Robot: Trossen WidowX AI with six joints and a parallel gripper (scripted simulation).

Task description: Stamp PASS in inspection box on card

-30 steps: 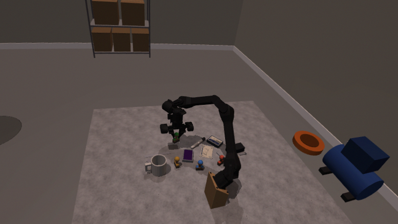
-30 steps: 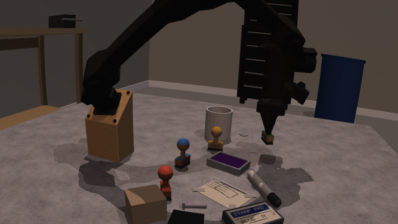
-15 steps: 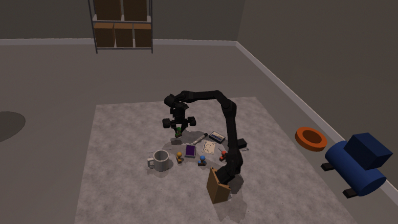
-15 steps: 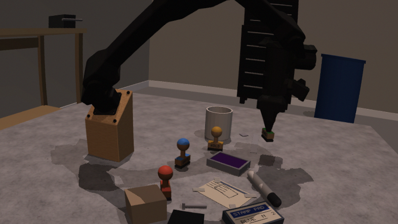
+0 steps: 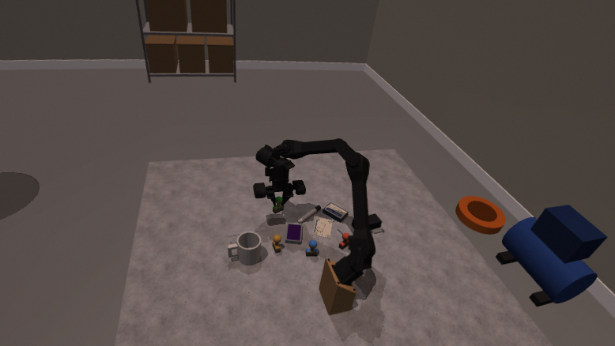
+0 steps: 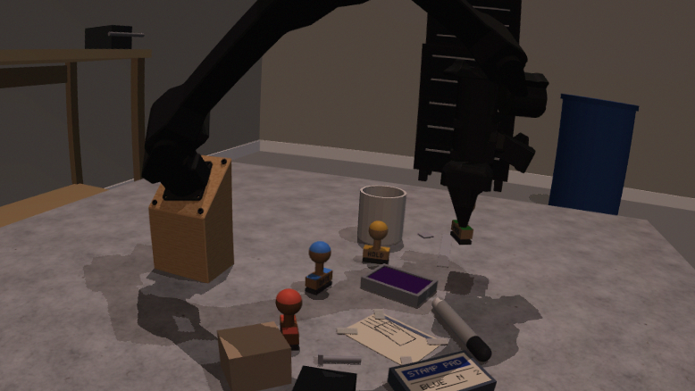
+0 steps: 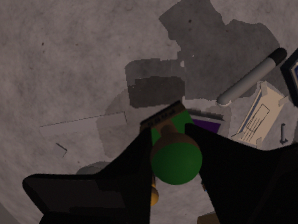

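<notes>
Right now the ink pad is 9 cm below my gripper tip, 8 cm behind it and 4 cm to the right of it. Also, from my gripper tip: green-knobbed pass stamp right at my gripper tip; then marker 16 cm to the right, 8 cm below, 1 cm ahead; then beige inspection card 17 cm to the right, 9 cm below, 8 cm behind.
</notes>
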